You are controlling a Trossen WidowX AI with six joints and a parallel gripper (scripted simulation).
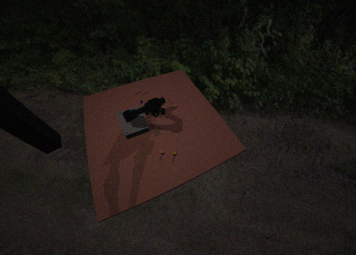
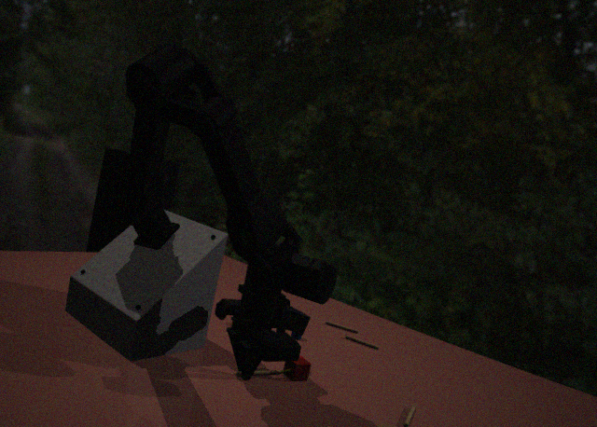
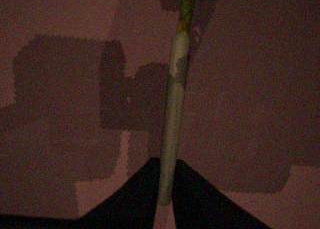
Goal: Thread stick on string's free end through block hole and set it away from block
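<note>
Now: the thin wooden stick 20 mm ahead of my gripper tip, 30 mm to the left of it and 10 mm above it. From my gripper tip the other things lie so: flat piece: 130 mm behind, 200 mm to the left, 10 mm above; small red block: 50 mm ahead, 80 mm to the left, 20 mm above.
</note>
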